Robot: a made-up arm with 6 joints. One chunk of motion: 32 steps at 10 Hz.
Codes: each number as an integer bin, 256 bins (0 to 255) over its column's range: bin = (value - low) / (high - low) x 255, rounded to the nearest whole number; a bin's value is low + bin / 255 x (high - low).
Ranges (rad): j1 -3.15..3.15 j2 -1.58..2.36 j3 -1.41..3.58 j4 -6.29..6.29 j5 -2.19..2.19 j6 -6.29..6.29
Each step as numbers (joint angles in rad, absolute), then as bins.
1 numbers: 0.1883 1.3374 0.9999 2.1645 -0.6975 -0.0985
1 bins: 135 189 123 171 87 126
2 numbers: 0.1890 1.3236 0.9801 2.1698 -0.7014 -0.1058
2 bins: 135 188 122 171 87 125
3 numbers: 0.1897 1.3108 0.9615 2.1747 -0.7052 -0.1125
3 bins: 135 187 121 172 86 125
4 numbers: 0.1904 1.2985 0.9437 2.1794 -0.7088 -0.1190
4 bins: 135 186 120 172 86 125
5 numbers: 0.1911 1.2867 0.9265 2.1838 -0.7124 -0.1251
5 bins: 135 186 119 172 86 125
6 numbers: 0.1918 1.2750 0.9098 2.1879 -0.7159 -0.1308
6 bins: 135 185 119 172 86 125
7 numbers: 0.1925 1.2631 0.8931 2.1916 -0.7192 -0.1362
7 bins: 135 184 118 172 86 125
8 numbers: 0.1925 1.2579 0.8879 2.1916 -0.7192 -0.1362
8 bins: 135 184 117 172 86 125
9 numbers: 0.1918 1.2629 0.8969 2.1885 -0.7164 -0.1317
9 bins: 135 184 118 172 86 125
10 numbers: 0.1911 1.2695 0.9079 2.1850 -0.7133 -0.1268
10 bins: 135 184 118 172 86 125
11 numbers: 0.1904 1.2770 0.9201 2.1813 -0.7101 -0.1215
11 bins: 135 185 119 172 86 125
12 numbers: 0.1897 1.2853 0.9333 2.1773 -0.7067 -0.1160
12 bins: 135 185 120 172 86 125
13 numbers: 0.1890 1.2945 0.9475 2.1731 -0.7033 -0.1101
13 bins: 135 186 120 172 87 125
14 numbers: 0.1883 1.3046 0.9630 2.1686 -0.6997 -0.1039
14 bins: 135 187 121 171 87 125
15 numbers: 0.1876 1.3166 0.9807 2.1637 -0.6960 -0.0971
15 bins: 135 187 122 171 87 126
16 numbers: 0.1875 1.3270 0.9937 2.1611 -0.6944 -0.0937
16 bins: 135 188 123 171 87 126
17 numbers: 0.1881 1.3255 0.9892 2.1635 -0.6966 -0.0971
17 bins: 135 188 123 171 87 126
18 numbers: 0.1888 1.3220 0.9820 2.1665 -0.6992 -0.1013
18 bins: 135 188 122 171 87 125
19 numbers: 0.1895 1.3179 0.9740 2.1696 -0.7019 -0.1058
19 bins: 135 188 122 171 87 125
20 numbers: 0.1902 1.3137 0.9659 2.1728 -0.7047 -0.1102
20 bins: 135 187 121 172 86 125
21 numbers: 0.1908 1.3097 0.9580 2.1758 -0.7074 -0.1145
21 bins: 135 187 121 172 86 125
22 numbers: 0.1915 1.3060 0.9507 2.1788 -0.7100 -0.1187
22 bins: 135 187 121 172 86 125
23 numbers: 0.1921 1.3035 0.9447 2.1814 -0.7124 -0.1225
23 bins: 135 187 120 172 86 125
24 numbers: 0.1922 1.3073 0.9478 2.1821 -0.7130 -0.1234
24 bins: 135 187 120 172 86 125
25 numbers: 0.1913 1.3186 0.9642 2.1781 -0.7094 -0.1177
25 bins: 135 188 121 172 86 125
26 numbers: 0.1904 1.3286 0.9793 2.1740 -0.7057 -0.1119
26 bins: 135 188 122 172 86 125
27 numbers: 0.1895 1.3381 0.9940 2.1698 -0.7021 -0.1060
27 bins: 135 189 123 171 87 125
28 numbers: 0.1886 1.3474 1.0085 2.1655 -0.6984 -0.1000
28 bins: 135 189 124 171 87 125
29 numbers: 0.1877 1.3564 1.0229 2.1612 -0.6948 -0.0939
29 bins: 135 190 124 171 87 126
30 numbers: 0.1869 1.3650 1.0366 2.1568 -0.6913 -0.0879
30 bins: 135 191 125 171 87 126
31 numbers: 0.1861 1.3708 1.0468 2.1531 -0.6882 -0.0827
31 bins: 135 191 126 171 87 126
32 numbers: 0.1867 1.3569 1.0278 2.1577 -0.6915 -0.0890
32 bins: 135 190 125 171 87 126
